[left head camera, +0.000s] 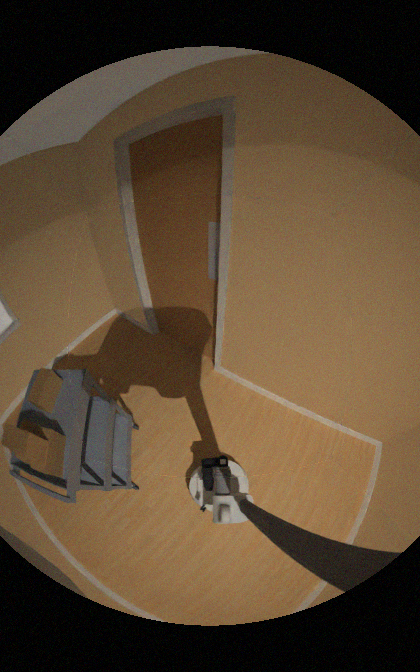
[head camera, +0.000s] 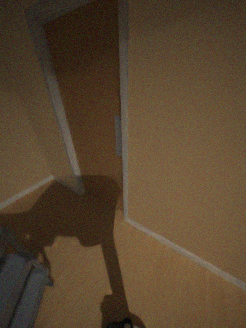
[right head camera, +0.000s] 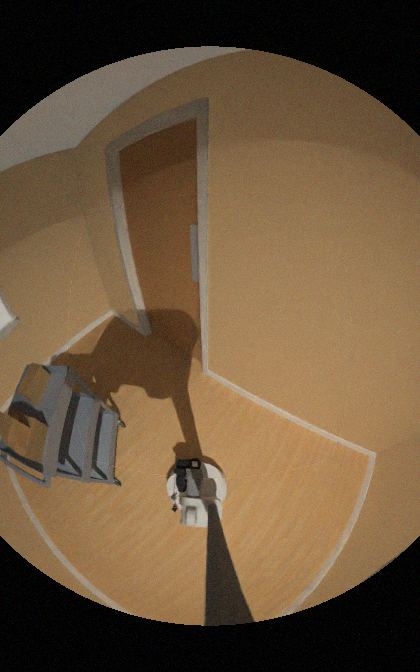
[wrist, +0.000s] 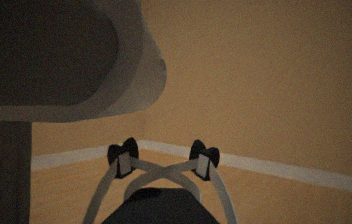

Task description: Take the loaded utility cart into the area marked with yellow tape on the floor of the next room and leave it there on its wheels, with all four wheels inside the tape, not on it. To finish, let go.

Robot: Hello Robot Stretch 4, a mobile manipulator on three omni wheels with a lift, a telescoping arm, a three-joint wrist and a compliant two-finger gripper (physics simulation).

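Frame: origin at the robot's base, x ahead, y left, z up, level; centimetres.
Where they show: gripper, fingertip midpoint: point(wrist: 164, 151).
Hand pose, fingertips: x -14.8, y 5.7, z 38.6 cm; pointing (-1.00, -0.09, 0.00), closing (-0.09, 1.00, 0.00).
After its pixels a point has its place.
The grey utility cart point(head camera: 20, 290) @(y 68.7, x 30.9, z 43.4 cm) point(left head camera: 97, 425) point(right head camera: 82, 420) stands upright at the left, apart from the robot, near the left wall. Brown boxes lie on its top shelf: one box point(left head camera: 47, 387) point(right head camera: 35, 385) near the far end, and stacked boxes point(left head camera: 50, 452) point(right head camera: 35, 442) nearer the handle point(left head camera: 42, 487). Some wheels are hidden. My gripper point(wrist: 164, 151) @(y 5.8, x -14.8, z 38.6 cm) is open and empty, with wall and floor beyond its fingers and the cart away from it. The yellow tape does not show in these views.
A doorway with a grey frame point(head camera: 124, 100) @(y -0.3, x 107.5, z 144.5 cm) point(left head camera: 228, 175) point(right head camera: 202, 200) is ahead, left of centre. A grey upright strip point(head camera: 118, 135) @(y 5.8, x 122.3, z 113.5 cm) point(left head camera: 212, 250) point(right head camera: 194, 252) shows inside its right edge. Walls with pale baseboards point(left head camera: 300, 410) point(right head camera: 295, 417) run right of it. Dark shadows fall across the doorway floor.
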